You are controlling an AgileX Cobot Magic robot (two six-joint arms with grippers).
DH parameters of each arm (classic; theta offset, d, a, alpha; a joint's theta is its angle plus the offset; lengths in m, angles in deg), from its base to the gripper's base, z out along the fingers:
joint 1: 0 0.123 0 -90
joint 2: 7.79 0 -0.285 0
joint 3: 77.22 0 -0.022 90
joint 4: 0 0.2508 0 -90
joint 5: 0 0 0.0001 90
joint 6: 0 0.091 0 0
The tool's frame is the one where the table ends.
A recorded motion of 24 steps. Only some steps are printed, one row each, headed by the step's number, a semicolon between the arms.
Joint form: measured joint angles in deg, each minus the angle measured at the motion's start. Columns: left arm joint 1, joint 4, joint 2, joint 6, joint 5, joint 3; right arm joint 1, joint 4, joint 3, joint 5, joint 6, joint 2.
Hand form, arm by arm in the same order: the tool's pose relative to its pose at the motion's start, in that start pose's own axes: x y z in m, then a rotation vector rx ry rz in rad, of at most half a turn. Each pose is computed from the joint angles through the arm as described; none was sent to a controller.
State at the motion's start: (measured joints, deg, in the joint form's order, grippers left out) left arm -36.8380 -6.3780 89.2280 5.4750 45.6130 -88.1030; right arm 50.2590 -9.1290 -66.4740 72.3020 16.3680 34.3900
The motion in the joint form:
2: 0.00 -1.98 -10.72 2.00 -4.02 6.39; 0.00 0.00 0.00 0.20 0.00 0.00
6: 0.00 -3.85 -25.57 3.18 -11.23 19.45; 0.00 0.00 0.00 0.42 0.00 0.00
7: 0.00 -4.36 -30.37 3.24 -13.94 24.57; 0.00 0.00 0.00 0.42 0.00 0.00
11: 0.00 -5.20 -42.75 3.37 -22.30 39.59; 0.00 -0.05 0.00 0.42 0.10 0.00
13: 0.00 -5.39 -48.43 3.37 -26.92 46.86; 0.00 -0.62 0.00 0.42 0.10 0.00
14: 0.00 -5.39 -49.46 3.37 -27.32 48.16; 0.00 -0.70 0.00 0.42 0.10 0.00
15: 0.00 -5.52 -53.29 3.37 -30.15 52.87; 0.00 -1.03 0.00 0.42 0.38 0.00
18: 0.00 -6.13 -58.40 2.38 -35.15 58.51; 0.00 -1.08 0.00 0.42 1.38 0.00
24: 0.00 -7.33 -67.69 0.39 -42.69 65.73; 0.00 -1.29 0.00 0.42 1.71 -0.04
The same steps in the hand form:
2: 0.0092 -0.0062 -0.0568 0.0143 -0.1477 0.0165; 0.0003 -0.0001 0.0000 0.0010 0.0033 0.0000
6: 0.0492 -0.0116 -0.1110 0.0176 -0.3061 0.0134; 0.0006 -0.0002 0.0000 0.0021 0.0070 0.0000
7: 0.0675 -0.0126 -0.1220 0.0167 -0.3480 0.0058; 0.0006 -0.0002 0.0000 0.0021 0.0070 0.0000
11: 0.1240 -0.0130 -0.1358 0.0032 -0.4472 -0.0127; 0.0006 -0.0003 0.0000 0.0029 0.0068 0.0015
13: 0.1518 -0.0123 -0.1373 -0.0080 -0.4993 -0.0205; 0.0004 -0.0011 0.0000 0.0120 0.0041 -0.0015
14: 0.1575 -0.0123 -0.1370 -0.0092 -0.5015 -0.0212; 0.0003 -0.0012 0.0000 0.0132 0.0037 -0.0019
15: 0.1762 -0.0118 -0.1369 -0.0163 -0.5350 -0.0260; 0.0002 -0.0017 0.0000 0.0185 0.0021 0.0012
18: 0.1972 -0.0109 -0.1387 -0.0205 -0.6126 -0.0558; 0.0002 -0.0018 0.0000 0.0193 0.0017 0.0184
24: 0.2258 -0.0097 -0.1494 -0.0176 -0.7798 -0.1106; 0.0002 -0.0021 -0.0002 0.0225 0.0000 0.0232

